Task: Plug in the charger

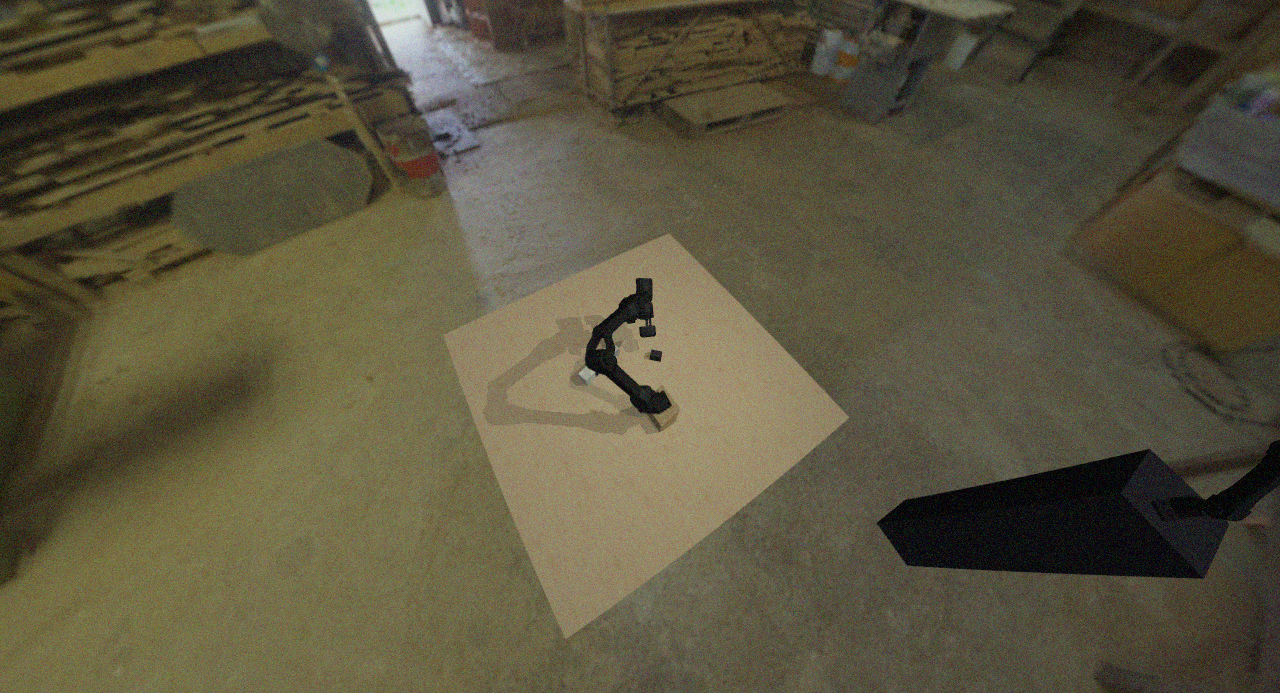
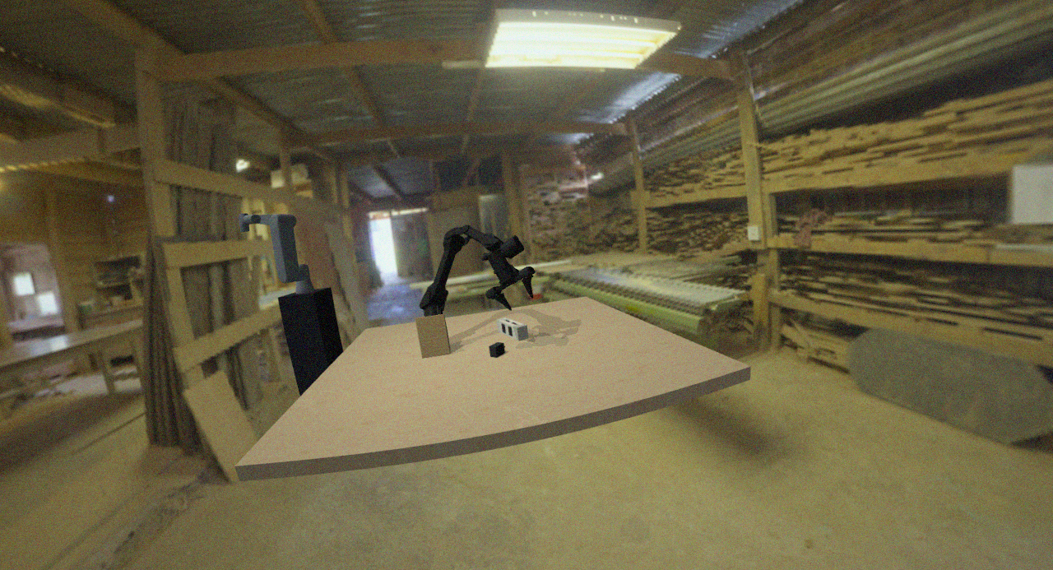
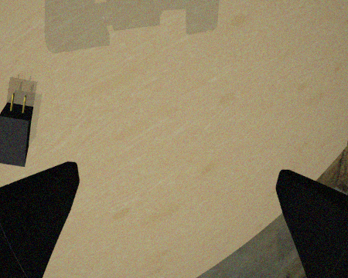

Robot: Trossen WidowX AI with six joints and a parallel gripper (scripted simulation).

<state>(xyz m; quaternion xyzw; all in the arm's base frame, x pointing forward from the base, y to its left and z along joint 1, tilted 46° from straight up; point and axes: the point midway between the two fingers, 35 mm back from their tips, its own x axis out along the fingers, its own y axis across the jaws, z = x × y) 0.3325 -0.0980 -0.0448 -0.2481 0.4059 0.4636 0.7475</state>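
My gripper tip is 160 mm above the black two-prong charger, 100 mm past it and 20 mm to the right of it.
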